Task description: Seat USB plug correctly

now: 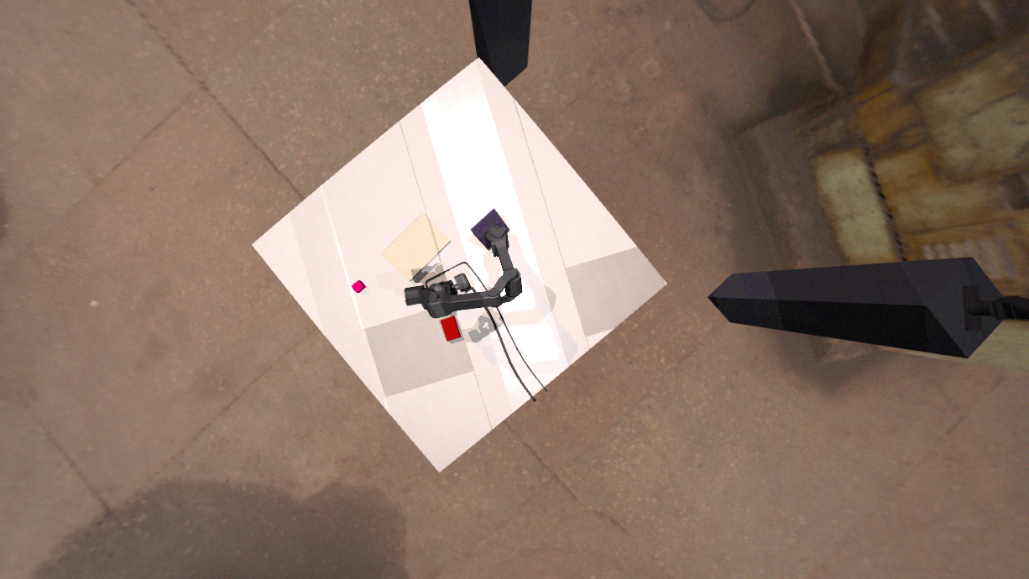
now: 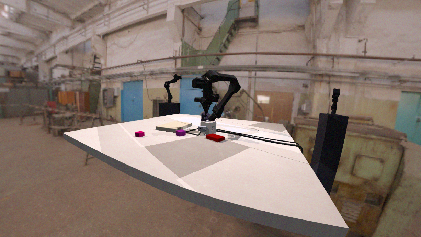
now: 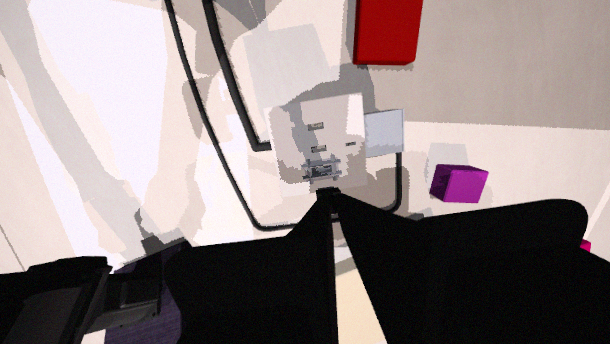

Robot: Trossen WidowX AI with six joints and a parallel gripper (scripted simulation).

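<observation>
Right now my gripper tip is 6 cm above the USB socket. From my gripper tip the other things lie so: purple block: 15 cm ahead, 12 cm below, 10 cm to the right; then red block: 12 cm below, 12 cm ahead, 11 cm to the left; then dark USB plug: 2 cm below.
</observation>
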